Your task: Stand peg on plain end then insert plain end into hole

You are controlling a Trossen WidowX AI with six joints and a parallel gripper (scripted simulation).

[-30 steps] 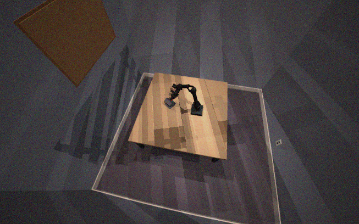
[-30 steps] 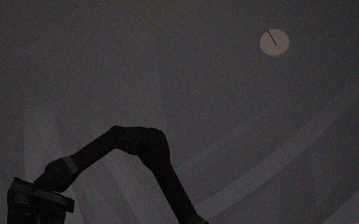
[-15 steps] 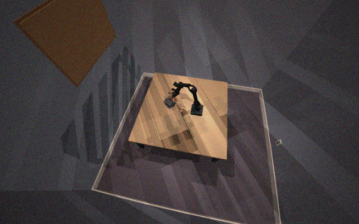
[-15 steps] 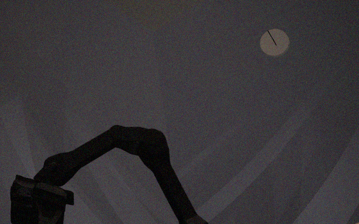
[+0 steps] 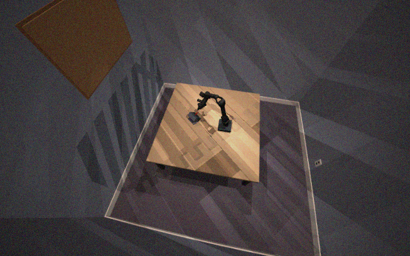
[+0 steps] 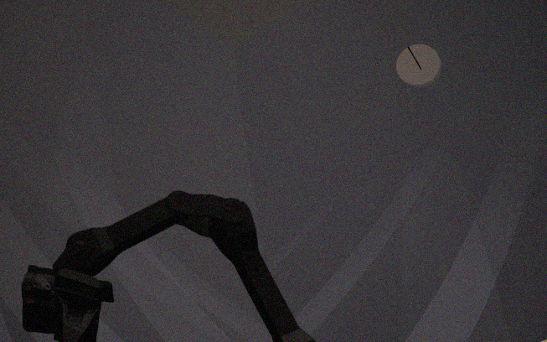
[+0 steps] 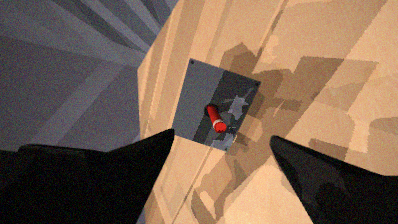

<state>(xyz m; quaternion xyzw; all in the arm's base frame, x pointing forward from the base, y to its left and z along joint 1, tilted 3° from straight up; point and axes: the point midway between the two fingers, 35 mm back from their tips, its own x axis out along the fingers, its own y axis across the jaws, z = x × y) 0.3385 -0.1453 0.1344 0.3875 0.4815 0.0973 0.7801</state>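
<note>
Right now the red peg is 3 cm to the left of my gripper tip, 3 cm below it and 2 cm ahead of it. The rest, counted from my gripper tip: grey sloped panel (7 cm below, 6 cm to the left, 6 cm ahead).
</note>
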